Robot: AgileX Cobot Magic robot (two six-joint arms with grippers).
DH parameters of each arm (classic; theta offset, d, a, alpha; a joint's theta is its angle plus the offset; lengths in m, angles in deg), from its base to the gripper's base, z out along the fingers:
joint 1: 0 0.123 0 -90
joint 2: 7.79 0 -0.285 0
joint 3: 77.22 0 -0.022 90
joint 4: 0 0.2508 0 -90
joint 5: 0 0 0.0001 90
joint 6: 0 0.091 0 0
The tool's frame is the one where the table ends.
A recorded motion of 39 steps. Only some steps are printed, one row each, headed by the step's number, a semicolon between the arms.
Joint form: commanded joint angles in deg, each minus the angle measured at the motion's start. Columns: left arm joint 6, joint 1, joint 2, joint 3, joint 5, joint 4; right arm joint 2, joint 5, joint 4, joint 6, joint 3, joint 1.
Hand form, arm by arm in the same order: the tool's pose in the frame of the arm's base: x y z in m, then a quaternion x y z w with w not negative. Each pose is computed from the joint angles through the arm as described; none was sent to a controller.
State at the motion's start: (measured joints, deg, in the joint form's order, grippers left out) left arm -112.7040 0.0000 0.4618 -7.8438 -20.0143 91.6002; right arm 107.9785 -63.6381 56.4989 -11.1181 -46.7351 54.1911
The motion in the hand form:
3: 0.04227 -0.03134 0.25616 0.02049 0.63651 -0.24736 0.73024; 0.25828 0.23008 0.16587 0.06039 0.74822 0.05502 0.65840
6: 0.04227 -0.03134 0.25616 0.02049 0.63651 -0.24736 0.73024; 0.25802 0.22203 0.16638 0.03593 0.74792 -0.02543 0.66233
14: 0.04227 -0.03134 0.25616 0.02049 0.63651 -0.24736 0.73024; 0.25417 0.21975 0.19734 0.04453 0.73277 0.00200 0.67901
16: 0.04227 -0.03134 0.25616 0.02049 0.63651 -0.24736 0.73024; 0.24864 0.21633 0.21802 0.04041 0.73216 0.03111 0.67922
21: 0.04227 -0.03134 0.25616 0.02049 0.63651 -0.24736 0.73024; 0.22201 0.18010 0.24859 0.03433 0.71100 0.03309 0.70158
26: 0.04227 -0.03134 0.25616 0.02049 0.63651 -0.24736 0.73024; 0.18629 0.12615 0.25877 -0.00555 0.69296 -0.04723 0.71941
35: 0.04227 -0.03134 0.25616 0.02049 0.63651 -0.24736 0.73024; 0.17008 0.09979 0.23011 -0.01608 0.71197 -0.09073 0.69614
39: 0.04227 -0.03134 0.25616 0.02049 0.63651 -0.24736 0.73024; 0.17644 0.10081 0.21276 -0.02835 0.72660 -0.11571 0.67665
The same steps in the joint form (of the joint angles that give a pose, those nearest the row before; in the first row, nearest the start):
3: 0.14 0.08 0.13 0.06 -0.24 -0.08; 1.45 -1.21 5.47 -8.30 -0.49 -0.37
6: 0.14 0.08 0.13 0.06 -0.24 -0.08; 1.45 -3.99 10.12 -18.38 -0.49 -0.37
14: 0.14 0.08 0.13 0.06 -0.24 -0.08; -4.04 -3.10 9.42 -19.80 -0.49 -0.22
16: 0.14 0.08 0.13 0.06 -0.24 -0.08; -8.77 0.10 8.58 -20.87 0.19 -0.22
21: 0.14 0.08 0.13 0.06 -0.24 -0.08; -20.56 -0.60 7.48 -24.04 7.88 -0.22
26: 0.14 0.08 0.13 0.06 -0.24 -0.08; -33.81 -4.15 8.72 -35.92 19.13 -0.22
35: 0.14 0.08 0.13 0.06 -0.24 -0.08; -35.49 -6.32 10.82 -35.53 27.47 -0.22
39: 0.14 0.08 0.13 0.06 -0.24 -0.08; -30.72 -6.32 10.44 -33.96 28.08 -1.69

